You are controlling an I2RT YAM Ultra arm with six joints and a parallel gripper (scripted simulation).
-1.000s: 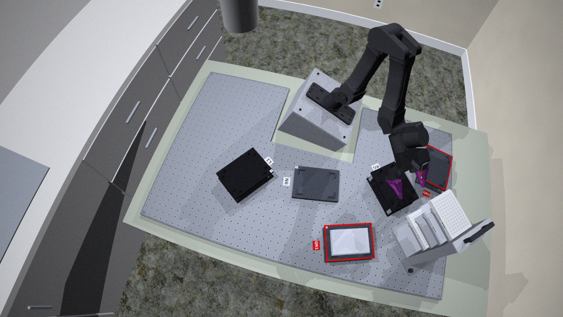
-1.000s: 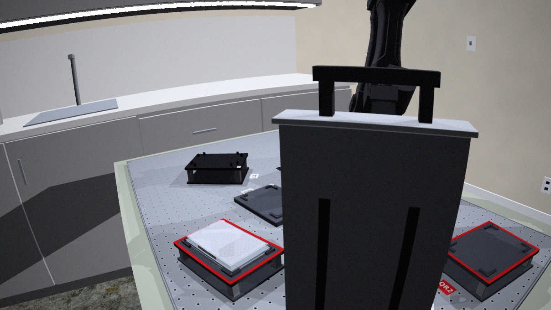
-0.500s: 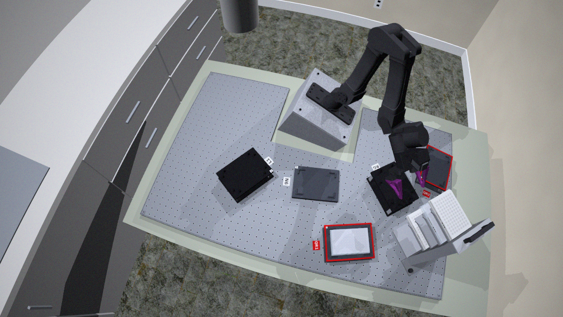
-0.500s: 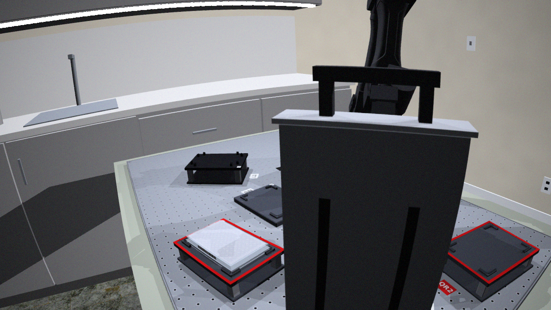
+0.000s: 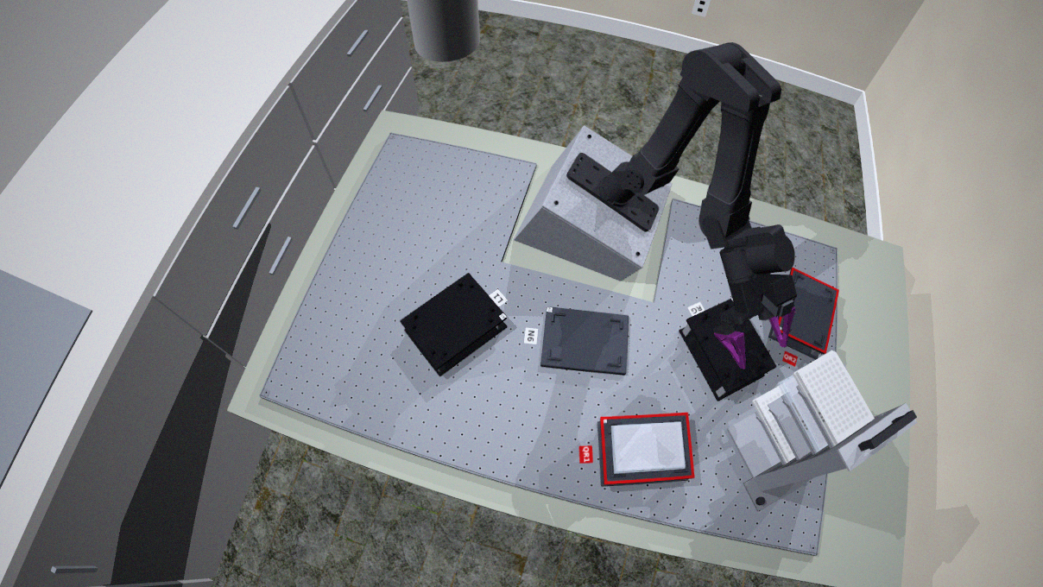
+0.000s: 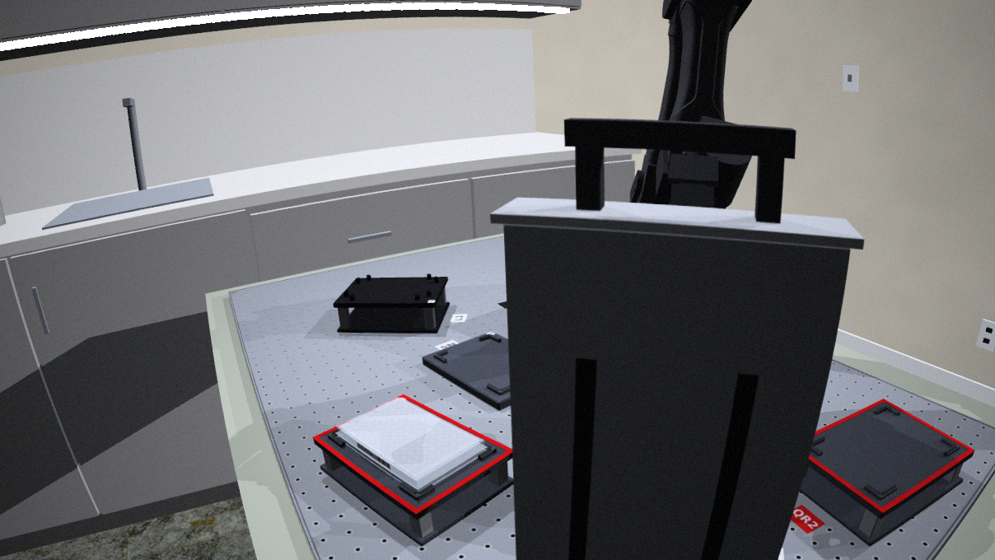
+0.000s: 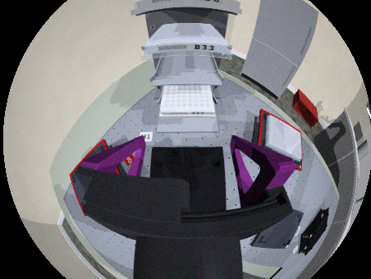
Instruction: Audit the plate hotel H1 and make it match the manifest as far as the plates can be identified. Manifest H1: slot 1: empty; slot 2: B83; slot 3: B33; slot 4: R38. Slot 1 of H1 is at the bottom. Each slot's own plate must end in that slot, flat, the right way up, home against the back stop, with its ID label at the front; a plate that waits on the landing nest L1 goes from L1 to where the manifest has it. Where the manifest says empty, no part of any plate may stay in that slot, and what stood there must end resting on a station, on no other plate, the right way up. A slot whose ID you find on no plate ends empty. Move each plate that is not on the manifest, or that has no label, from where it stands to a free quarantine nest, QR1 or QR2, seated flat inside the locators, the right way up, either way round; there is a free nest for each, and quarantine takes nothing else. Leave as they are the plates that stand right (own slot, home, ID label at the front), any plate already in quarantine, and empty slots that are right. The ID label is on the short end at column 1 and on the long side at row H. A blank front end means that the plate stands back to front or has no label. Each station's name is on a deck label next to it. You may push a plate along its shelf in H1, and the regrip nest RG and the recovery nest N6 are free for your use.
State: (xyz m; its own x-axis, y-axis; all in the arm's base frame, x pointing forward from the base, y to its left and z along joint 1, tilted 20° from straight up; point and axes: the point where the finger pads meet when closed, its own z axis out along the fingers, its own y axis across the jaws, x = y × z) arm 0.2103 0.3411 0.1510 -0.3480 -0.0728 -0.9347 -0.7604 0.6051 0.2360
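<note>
Now: hand 4 cm past the regrip nest RG, 4 cm to the left of it and 8 cm above it. The rest, counted from my hand: quarantine nest QR2: 20 cm behind, 11 cm to the left, 10 cm below; then hotel H1: 13 cm ahead, 16 cm to the left, 1 cm above; then plate labelled B33: 8 cm ahead, 10 cm to the left, 7 cm above.
</note>
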